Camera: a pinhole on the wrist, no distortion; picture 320 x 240 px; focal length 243.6 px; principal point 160.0 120.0 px. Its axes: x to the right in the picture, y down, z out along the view. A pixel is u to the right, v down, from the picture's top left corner.
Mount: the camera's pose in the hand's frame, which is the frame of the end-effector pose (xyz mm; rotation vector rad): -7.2 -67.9 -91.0 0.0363 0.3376 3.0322
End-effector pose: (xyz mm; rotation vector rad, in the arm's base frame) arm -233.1 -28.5 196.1 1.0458 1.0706 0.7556
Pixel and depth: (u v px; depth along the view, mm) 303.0 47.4 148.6
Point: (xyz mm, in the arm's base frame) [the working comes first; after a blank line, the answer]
In the camera's frame: 87.2 -44.3 148.6

-218.0 -112.5 243.8
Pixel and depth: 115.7 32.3 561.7
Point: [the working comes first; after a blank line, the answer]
In the camera's frame: -102.1 -202.2 561.7

196.1 47.3 429.4
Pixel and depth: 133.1 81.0 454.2
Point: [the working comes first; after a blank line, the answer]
In the camera's frame: -50.2 -72.7 454.2

104.1 -39.0 306.5
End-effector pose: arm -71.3 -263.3 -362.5 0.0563 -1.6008 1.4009
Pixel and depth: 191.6 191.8 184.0
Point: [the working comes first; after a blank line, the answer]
In the camera's frame: 23.9 54.2 184.0

-71.3 -383.7 -311.2
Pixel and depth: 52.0 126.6 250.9
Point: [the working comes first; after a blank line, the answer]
In the camera's frame: -111.2 6.8 250.9

-206.4 -334.3 -245.8
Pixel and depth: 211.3 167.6 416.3
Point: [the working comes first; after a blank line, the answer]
In the camera's frame: 87.7 81.3 416.3

-201.3 -586.2 -340.9
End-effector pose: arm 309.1 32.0 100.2 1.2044 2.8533 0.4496
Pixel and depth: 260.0 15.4 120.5
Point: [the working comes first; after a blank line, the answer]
In the camera's frame: 49.5 -51.7 120.5

354.0 11.1 83.8
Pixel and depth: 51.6 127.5 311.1
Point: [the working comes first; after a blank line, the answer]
In the camera's frame: -138.4 9.6 311.1

220.8 170.8 -95.6
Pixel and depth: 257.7 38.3 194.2
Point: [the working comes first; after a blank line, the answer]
In the camera's frame: 77.9 -65.1 194.2

402.0 32.7 23.4
